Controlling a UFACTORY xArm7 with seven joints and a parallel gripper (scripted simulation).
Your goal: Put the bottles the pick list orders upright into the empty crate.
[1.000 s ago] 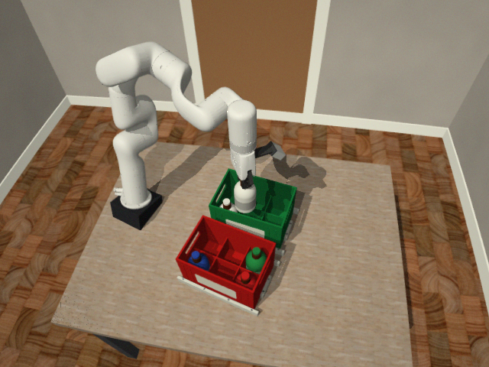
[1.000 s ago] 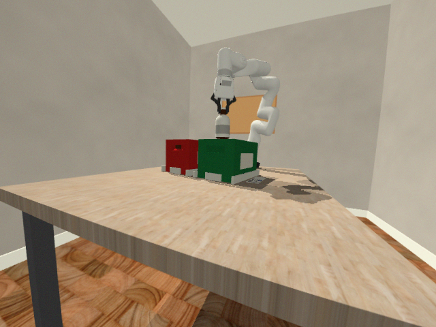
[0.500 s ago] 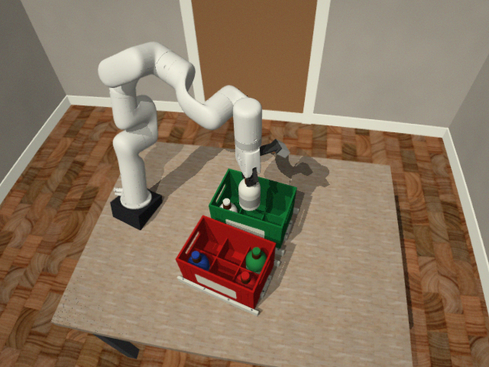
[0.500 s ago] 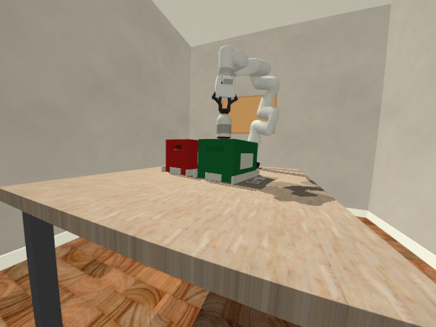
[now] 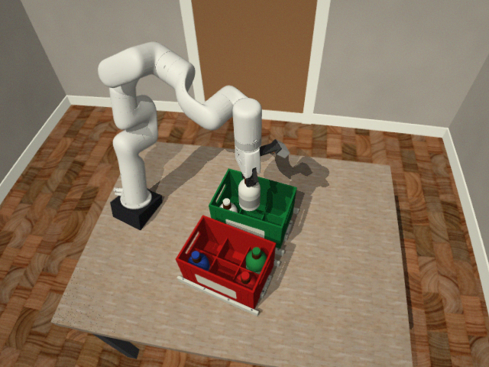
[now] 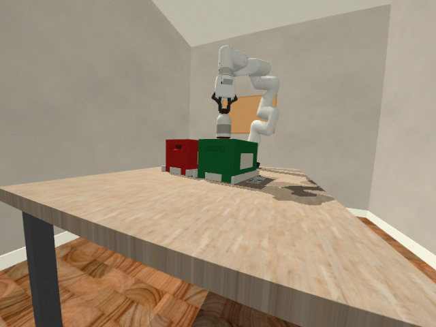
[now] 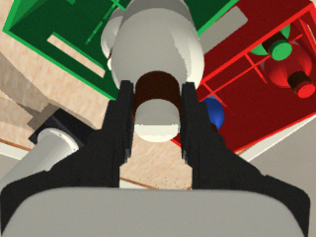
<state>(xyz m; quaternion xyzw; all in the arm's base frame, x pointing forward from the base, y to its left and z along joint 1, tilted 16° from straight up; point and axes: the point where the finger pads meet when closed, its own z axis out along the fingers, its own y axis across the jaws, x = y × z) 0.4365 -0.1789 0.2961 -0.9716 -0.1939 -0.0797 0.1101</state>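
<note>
Now: the white-labelled bottle 70 mm below my hand. Round my hand: green crate 10 mm ahead, 40 mm to the left, 250 mm below; then red crate 70 mm behind, 180 mm to the right, 250 mm below; then green-labelled bottle 30 mm ahead, 170 mm to the right, 250 mm below.
</note>
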